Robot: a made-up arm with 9 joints. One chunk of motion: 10 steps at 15 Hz.
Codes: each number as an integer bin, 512 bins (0 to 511) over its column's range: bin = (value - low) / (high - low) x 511, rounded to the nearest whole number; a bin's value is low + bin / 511 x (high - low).
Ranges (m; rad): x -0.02..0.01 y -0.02..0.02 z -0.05..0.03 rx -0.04..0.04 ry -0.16..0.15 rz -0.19..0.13
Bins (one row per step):
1: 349 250 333 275 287 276
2: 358 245 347 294 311 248
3: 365 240 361 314 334 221
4: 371 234 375 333 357 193
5: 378 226 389 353 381 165
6: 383 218 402 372 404 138
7: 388 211 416 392 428 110
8: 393 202 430 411 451 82
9: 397 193 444 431 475 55
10: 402 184 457 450 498 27
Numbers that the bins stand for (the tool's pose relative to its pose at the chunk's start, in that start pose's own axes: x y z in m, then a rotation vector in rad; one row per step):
1: 0.0005 -0.0004 0.0021 0.0031 0.0141 -0.0172
2: 0.0010 -0.0008 0.0043 0.0060 0.0287 -0.0347
3: 0.0014 -0.0012 0.0065 0.0092 0.0426 -0.0516
4: 0.0018 -0.0017 0.0087 0.0121 0.0566 -0.0691
5: 0.0022 -0.0023 0.0109 0.0153 0.0711 -0.0867
6: 0.0025 -0.0029 0.0129 0.0182 0.0851 -0.1036
7: 0.0028 -0.0035 0.0151 0.0214 0.0996 -0.1211
8: 0.0031 -0.0042 0.0173 0.0243 0.1136 -0.1386
9: 0.0033 -0.0049 0.0195 0.0275 0.1282 -0.1556
10: 0.0036 -0.0056 0.0215 0.0305 0.1421 -0.1731

